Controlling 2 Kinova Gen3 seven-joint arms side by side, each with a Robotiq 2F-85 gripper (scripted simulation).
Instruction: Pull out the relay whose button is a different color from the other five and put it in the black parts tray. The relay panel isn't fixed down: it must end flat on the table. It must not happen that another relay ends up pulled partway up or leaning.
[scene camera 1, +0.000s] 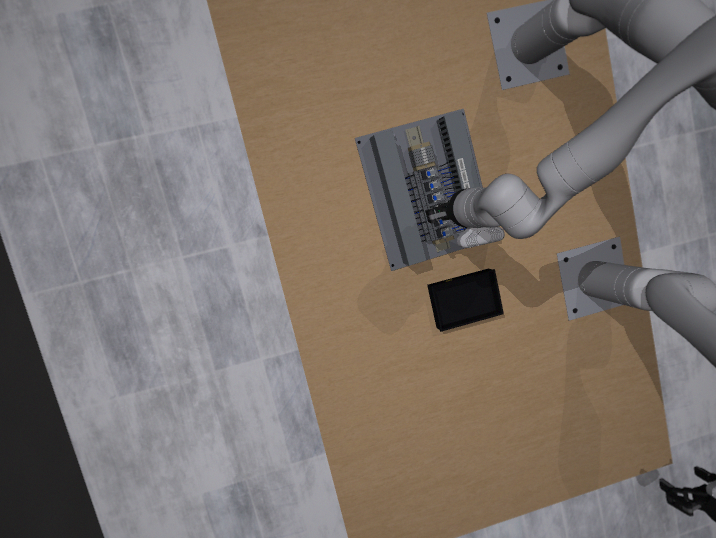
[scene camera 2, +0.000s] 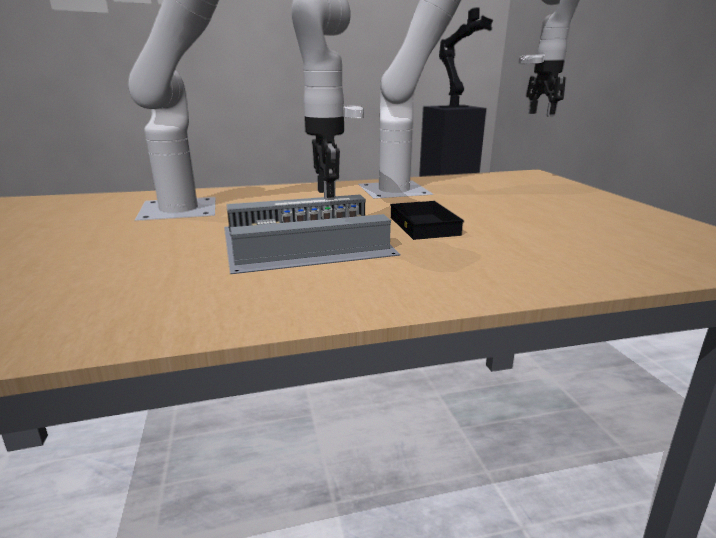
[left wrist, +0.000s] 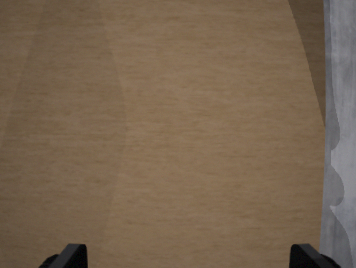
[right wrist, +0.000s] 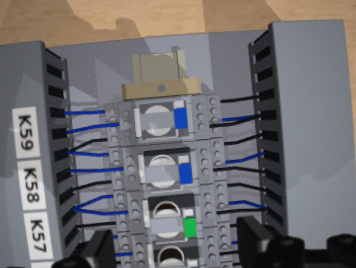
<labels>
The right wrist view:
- my right gripper: 176, 244
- relay panel: 293, 69
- green-button relay: 174, 221
</labels>
